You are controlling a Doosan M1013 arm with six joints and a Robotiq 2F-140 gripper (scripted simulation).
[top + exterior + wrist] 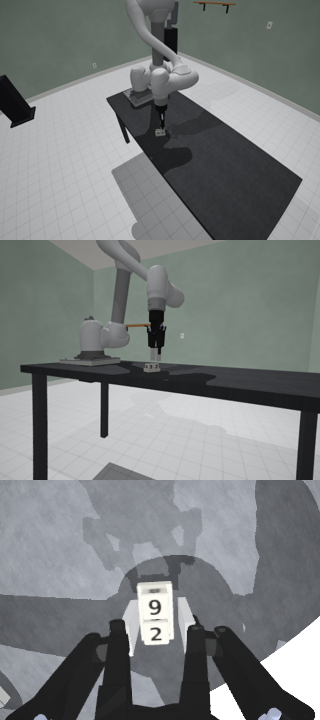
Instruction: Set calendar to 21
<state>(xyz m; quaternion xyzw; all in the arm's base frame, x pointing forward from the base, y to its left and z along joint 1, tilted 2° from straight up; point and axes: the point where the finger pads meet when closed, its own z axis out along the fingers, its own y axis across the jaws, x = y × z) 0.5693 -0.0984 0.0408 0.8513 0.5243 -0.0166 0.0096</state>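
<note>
Now: the cube 60 mm below my hand. Also, from my hand: white tray (80 mm below, 10 mm to the right, 10 mm behind).
</note>
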